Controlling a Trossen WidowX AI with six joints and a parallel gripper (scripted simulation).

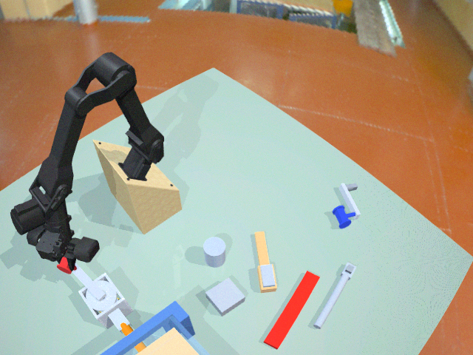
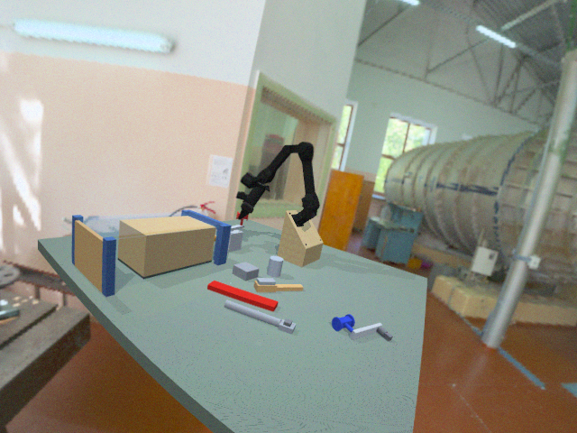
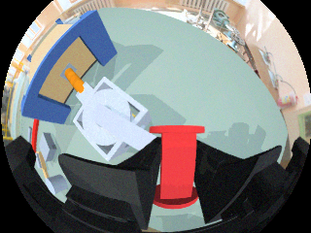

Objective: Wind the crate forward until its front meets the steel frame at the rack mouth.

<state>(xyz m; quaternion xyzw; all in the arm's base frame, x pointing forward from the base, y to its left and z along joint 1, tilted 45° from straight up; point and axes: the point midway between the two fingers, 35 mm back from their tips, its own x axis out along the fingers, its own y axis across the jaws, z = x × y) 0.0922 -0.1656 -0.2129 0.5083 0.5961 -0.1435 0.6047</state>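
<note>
My gripper tip is now 30 mm short of the winch handle, 30 mm above it and 20 mm to the right of it. The rest, counted from my gripper tip: pale grey winch (100 mm below, 70 mm ahead, 30 mm to the left); red knob (10 mm to the left, 10 mm behind); blue frame (250 mm ahead, 40 mm to the left, 20 mm below).
</note>
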